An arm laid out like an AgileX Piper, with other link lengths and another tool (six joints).
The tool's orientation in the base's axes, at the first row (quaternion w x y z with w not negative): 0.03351, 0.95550, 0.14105, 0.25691
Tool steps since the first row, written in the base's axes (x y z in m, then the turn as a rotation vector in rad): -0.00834, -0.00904, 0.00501, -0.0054, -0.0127, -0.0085; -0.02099, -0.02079, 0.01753, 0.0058, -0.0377, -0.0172; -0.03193, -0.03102, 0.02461, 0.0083, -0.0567, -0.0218; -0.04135, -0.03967, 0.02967, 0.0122, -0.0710, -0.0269; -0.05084, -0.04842, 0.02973, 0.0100, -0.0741, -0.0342; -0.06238, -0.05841, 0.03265, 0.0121, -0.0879, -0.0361; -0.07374, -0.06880, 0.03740, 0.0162, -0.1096, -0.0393
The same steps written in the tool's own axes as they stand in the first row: -0.00709, 0.00724, -0.00859, -0.0122, 0.0096, 0.0045; -0.01491, 0.01701, -0.02586, -0.0143, 0.0352, 0.0175; -0.02349, 0.02502, -0.03755, -0.0199, 0.0534, 0.0225; -0.03134, 0.03162, -0.04671, -0.0232, 0.0674, 0.0288; -0.04168, 0.03761, -0.05159, -0.0294, 0.0688, 0.0340; -0.05269, 0.04467, -0.05997, -0.0326, 0.0823, 0.0366; -0.06279, 0.05241, -0.06986, -0.0369, 0.1037, 0.0412
